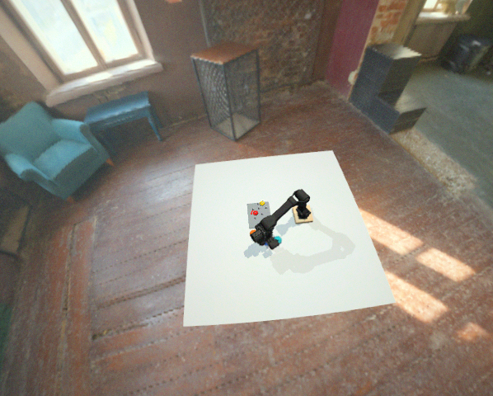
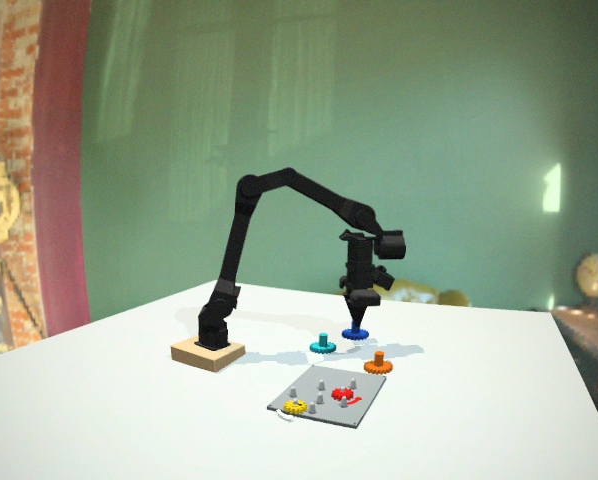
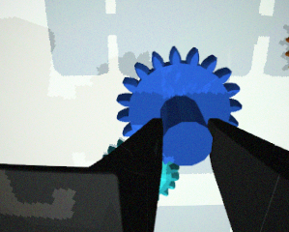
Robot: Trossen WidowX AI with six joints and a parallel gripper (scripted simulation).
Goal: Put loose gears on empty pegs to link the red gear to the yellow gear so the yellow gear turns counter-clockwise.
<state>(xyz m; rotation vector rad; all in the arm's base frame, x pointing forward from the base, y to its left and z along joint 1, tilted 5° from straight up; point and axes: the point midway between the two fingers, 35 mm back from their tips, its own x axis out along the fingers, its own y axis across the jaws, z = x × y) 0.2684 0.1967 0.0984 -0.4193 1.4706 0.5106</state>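
The red gear is 8 cm ahead of my gripper tip, 24 cm to the right of it and 5 cm below it. Also, from my gripper tip: orange gear (9 cm ahead, 7 cm to the right, 5 cm below); then teal gear (8 cm behind, 2 cm to the right, 5 cm below); then blue gear (1 cm below).
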